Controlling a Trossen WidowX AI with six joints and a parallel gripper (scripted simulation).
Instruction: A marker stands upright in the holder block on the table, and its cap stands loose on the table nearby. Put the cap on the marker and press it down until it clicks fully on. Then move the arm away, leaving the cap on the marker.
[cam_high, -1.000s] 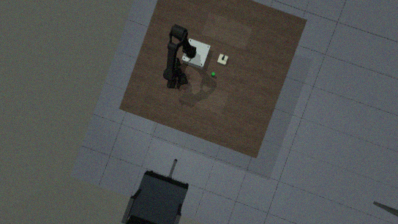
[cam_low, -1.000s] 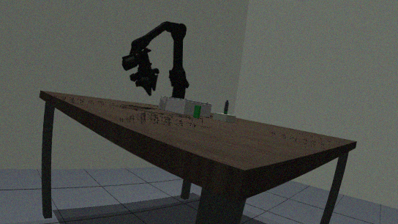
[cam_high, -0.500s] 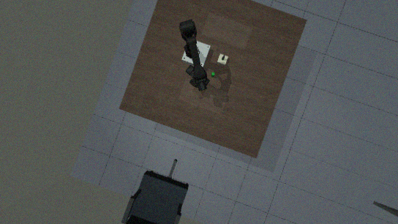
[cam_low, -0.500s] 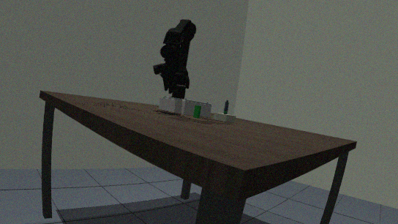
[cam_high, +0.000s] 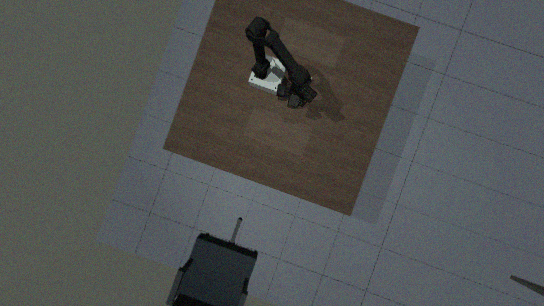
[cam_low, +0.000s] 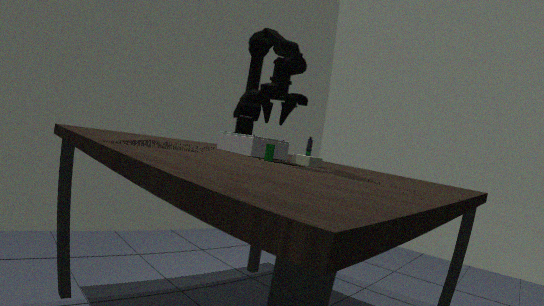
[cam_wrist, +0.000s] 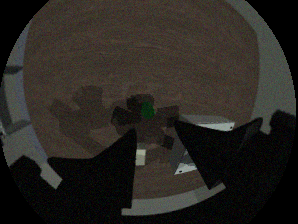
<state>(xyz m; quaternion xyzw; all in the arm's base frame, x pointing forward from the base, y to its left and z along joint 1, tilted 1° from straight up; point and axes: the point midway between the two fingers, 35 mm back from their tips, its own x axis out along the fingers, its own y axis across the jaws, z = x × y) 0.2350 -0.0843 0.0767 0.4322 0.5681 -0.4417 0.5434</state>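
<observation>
Right now the green cap is 90 mm below my gripper tip. Also, from my gripper tip: white holder block (30 mm ahead, 150 mm to the left, 100 mm below).
</observation>
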